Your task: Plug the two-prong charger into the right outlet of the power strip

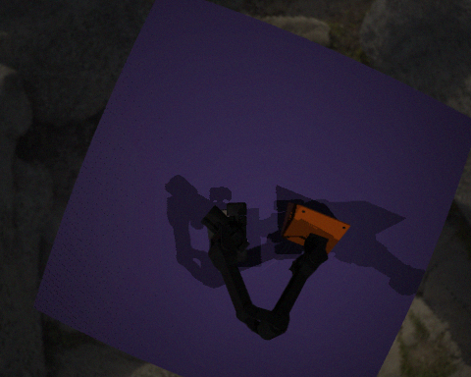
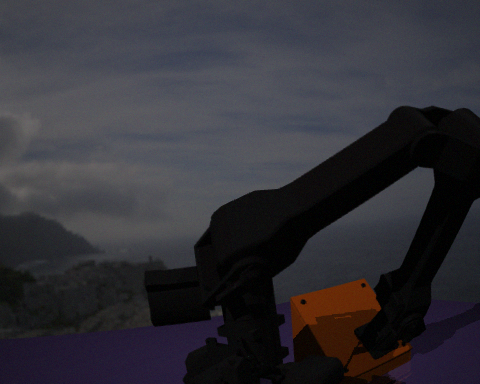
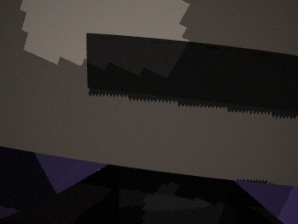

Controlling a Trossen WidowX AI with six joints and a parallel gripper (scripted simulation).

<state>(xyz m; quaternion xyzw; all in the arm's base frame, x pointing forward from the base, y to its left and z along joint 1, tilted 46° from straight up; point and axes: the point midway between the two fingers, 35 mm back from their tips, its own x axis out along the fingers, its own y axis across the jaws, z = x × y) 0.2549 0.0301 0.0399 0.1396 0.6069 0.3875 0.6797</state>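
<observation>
Right now my gripper tip is 2 cm short of the black two-prong charger, 1 cm to the right of it and 1 cm below it.
</observation>
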